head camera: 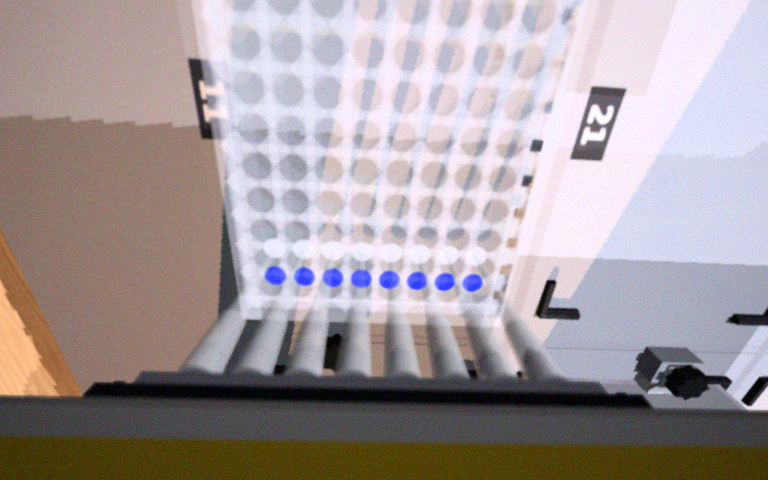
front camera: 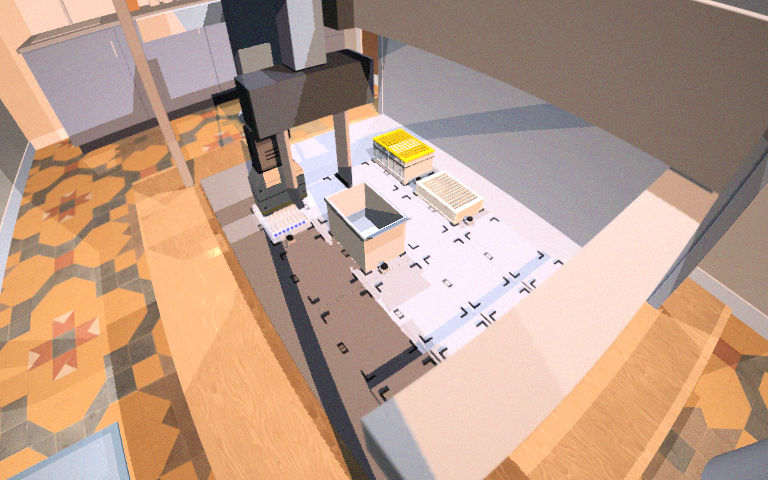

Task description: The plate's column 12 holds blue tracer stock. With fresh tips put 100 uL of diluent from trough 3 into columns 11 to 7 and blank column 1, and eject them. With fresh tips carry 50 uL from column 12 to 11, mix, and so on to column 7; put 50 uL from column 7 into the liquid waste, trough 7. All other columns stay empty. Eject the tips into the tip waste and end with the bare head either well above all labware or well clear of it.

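The white plate (front camera: 266,225) (head camera: 242,283) lies under the pipetting head (front camera: 277,186) (head camera: 351,421). One row of eight wells at the plate's near end shows blue liquid (head camera: 360,278); beside it is a row of pale discs (head camera: 360,252). The grey channels (head camera: 402,350) slant down toward this end; their lower ends cannot be made out. The parked plate gripper (front camera: 318,189) is open and empty beside the head. The trough block (front camera: 450,194), the yellow-topped tip rack (front camera: 403,144) and the open tip-waste bin (front camera: 367,251) stand to the right of the plate.
A clamp knob (head camera: 685,381) sits to the right of the plate in the head view. Another small knob (front camera: 383,266) is at the bin's front. Black corner brackets (front camera: 465,311) mark deck slots. A long pale beam (front camera: 509,333) crosses the front right.
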